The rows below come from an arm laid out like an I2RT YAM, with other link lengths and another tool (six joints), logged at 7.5 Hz.
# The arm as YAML. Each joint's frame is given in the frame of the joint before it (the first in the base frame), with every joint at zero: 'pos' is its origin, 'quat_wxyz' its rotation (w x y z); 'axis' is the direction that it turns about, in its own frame. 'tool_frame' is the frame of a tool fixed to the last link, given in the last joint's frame.
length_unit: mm
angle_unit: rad
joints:
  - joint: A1
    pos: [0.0, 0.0, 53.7]
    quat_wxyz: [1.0, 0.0, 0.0, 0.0]
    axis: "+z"
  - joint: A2
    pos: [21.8, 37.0, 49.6]
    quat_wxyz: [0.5, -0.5, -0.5, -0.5]
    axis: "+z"
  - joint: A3
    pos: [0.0, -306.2, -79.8]
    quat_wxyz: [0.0, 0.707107, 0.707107, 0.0]
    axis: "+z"
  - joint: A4
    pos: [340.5, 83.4, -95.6]
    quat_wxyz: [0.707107, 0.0, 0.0, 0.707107]
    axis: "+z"
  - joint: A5
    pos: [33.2, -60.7, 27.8]
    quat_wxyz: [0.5, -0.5, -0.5, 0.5]
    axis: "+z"
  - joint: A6
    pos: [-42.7, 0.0, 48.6]
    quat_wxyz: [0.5, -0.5, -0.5, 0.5]
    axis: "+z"
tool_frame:
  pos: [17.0, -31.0, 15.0]
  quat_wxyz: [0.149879, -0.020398, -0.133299, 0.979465]
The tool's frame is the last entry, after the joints.
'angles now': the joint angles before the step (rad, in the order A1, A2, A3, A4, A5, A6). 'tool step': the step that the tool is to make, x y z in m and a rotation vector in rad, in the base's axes. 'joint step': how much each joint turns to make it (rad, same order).
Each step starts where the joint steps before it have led.
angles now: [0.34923 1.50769 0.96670 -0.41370 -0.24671 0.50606]
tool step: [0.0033 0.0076 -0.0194 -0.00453 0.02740 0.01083]
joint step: [0.01530 0.05263 -0.00568 0.03275 -0.00185 0.00692]
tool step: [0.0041 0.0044 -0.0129 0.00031 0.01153 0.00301]
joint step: [0.00640 0.03863 -0.00028 0.02961 -0.00182 0.00544]
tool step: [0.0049 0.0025 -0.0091 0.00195 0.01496 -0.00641]
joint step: [0.00068 0.03355 0.00680 0.01606 -0.00222 0.01021]
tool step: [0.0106 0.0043 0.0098 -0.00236 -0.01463 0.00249]
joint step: [0.00130 0.01914 0.05076 -0.02016 0.00566 -0.00525]
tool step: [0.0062 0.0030 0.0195 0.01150 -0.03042 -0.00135]
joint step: [0.00144 -0.01205 0.04334 -0.02235 0.00190 0.00215]
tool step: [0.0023 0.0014 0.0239 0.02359 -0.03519 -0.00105]
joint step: [0.00006 -0.02847 0.03562 -0.02112 -0.00665 0.00649]
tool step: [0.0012 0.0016 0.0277 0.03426 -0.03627 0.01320]
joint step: [-0.00016 -0.02805 0.04439 -0.02579 -0.02288 0.00140]
